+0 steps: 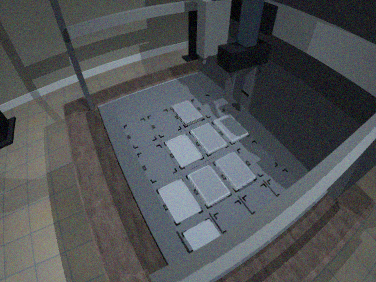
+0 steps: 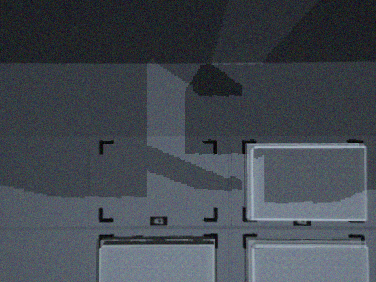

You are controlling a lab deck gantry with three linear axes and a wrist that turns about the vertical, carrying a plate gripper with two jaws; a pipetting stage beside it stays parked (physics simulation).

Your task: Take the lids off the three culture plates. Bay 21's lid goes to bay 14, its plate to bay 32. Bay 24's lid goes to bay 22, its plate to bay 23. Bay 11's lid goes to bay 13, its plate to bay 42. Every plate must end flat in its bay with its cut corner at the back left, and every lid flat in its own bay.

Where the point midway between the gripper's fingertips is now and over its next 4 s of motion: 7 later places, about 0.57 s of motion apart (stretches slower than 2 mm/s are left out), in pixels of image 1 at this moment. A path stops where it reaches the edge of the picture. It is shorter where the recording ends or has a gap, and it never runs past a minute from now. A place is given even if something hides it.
My gripper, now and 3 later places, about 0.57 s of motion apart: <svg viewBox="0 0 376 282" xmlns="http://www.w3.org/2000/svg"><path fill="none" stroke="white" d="M237 97L238 113L223 170L177 198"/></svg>
